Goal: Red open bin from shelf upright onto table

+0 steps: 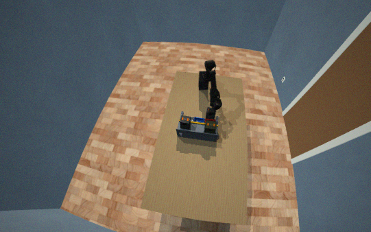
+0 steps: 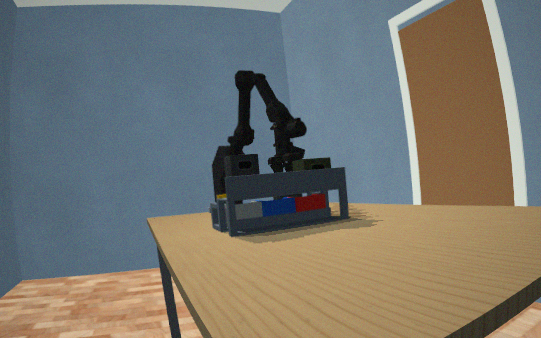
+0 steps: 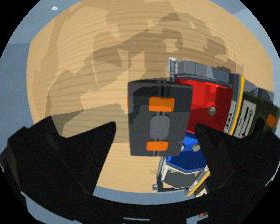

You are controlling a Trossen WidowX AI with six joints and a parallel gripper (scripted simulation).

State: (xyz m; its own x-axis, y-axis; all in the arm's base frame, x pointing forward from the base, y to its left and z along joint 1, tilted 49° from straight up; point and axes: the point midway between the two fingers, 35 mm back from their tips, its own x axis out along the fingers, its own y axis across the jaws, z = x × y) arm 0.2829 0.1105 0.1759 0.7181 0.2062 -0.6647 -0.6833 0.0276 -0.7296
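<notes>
Right now my hand is 120 mm short of the red bin, 120 mm above it and 20 mm to the right of it. Round my hand: blue bin: 140 mm ahead, 120 mm below, 80 mm to the right; then grey bin: 190 mm to the right, 160 mm ahead, 120 mm below.
</notes>
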